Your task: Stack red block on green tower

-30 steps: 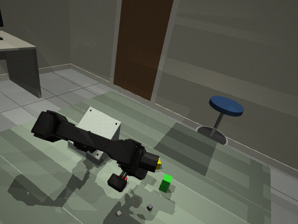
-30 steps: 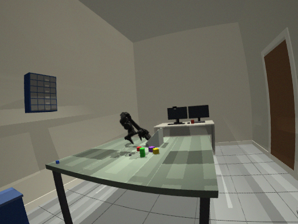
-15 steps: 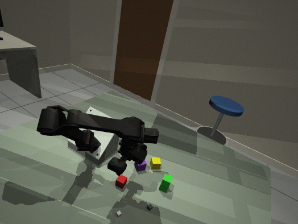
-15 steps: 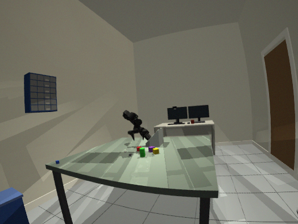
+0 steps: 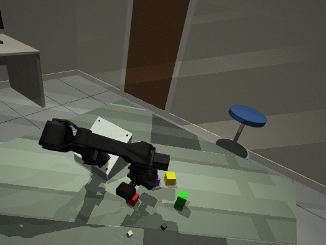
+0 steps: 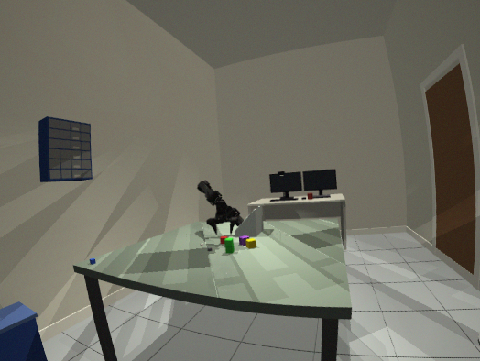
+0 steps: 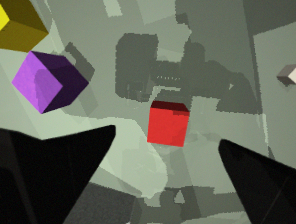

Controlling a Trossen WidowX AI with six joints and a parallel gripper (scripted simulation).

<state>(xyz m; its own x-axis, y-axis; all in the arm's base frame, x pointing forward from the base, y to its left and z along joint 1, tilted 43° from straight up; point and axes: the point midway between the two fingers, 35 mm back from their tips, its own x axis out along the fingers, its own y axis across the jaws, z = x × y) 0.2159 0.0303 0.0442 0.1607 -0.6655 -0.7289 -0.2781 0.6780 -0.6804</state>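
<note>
My gripper tip is now 4 cm above the red block. The rest, counted from my gripper tip: purple block (1 cm behind, 14 cm to the left, 3 cm below); small grey cube (16 cm ahead, 1 cm to the left, 5 cm below); small white cube (10 cm ahead, 10 cm to the right, 5 cm below).
</note>
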